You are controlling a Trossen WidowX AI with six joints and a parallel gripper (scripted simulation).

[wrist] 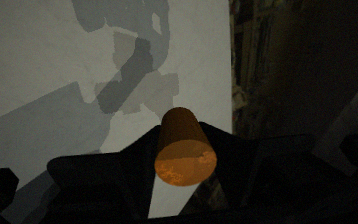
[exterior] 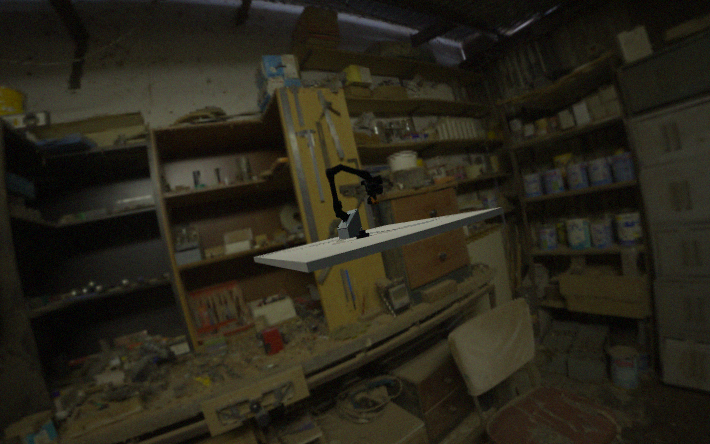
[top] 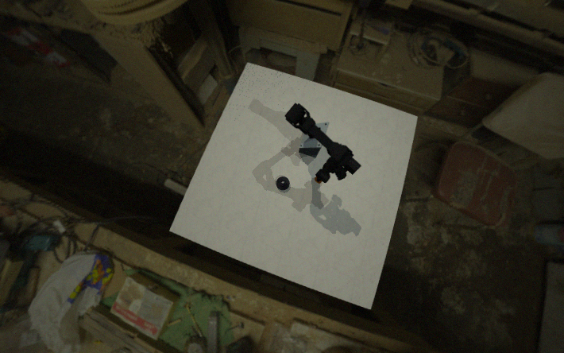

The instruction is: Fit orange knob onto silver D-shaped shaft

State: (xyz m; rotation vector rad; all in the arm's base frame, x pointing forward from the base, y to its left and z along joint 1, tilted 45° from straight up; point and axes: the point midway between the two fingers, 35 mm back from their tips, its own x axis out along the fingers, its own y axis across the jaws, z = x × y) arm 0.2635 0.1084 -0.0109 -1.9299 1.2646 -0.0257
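Right now the orange knob is 2 cm behind my gripper tip, 1 cm to the left of it and 3 cm above it. The rest, counted from my gripper tip: round dark pedestal (4 cm ahead, 19 cm to the right, 17 cm below).
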